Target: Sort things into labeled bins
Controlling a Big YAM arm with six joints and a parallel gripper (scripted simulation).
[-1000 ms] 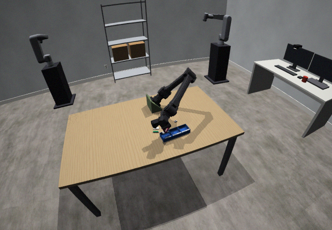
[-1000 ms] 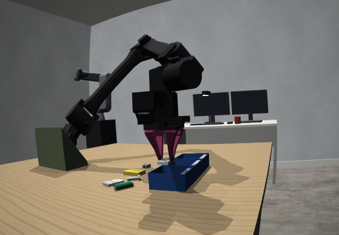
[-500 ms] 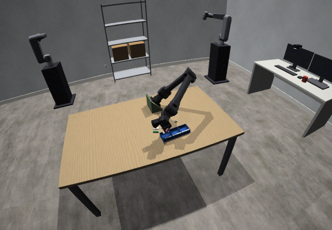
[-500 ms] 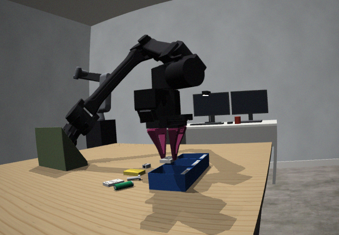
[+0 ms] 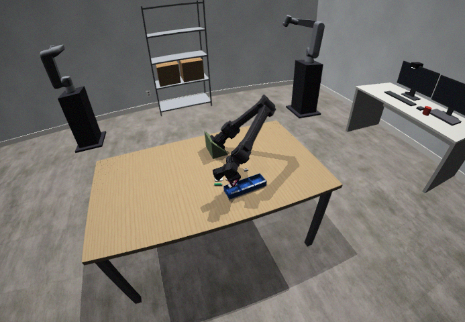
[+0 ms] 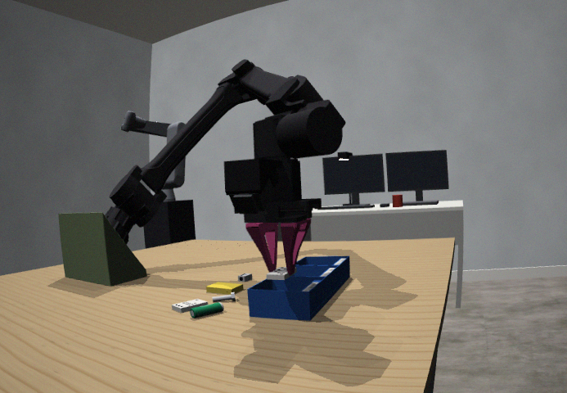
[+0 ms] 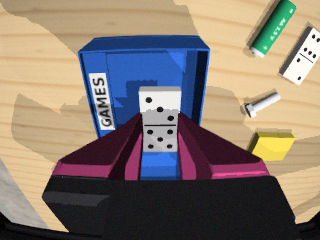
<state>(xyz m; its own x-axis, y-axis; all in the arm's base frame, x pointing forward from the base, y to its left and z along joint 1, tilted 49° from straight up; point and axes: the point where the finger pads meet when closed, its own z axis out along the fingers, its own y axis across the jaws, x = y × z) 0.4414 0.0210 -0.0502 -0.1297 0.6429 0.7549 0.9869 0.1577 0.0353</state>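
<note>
Right now my hand is 8 cm past the green battery, 7 cm to the left of it and 5 cm above it. From my hand the other things lie so: blue three-part bin: 8 cm to the left, 4 cm below; then bolt: 10 cm behind, 5 cm below; then yellow block: 14 cm behind, 6 cm to the left, 5 cm below.
</note>
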